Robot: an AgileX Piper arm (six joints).
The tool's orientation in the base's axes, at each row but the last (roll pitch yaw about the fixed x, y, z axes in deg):
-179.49, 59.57, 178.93
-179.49, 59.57, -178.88
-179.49, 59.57, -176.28
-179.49, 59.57, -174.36
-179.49, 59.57, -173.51
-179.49, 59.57, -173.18
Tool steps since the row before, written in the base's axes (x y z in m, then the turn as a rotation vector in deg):
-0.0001, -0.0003, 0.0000, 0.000, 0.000, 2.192
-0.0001, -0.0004, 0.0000, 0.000, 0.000, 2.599
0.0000, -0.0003, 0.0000, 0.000, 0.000, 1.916
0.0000, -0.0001, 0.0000, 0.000, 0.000, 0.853
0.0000, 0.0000, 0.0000, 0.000, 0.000, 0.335
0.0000, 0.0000, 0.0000, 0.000, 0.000, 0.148
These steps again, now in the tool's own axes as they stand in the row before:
0.0000, -0.0003, -0.0001, -1.890, -0.010, -1.110
0.0001, -0.0004, -0.0001, -2.241, -0.012, -1.316
0.0000, -0.0003, 0.0000, -1.652, -0.009, -0.970
0.0000, -0.0001, 0.0000, -0.735, -0.004, -0.432
0.0000, 0.0000, 0.0000, -0.289, -0.002, -0.170
0.0000, 0.0000, 0.0000, -0.128, -0.001, -0.075

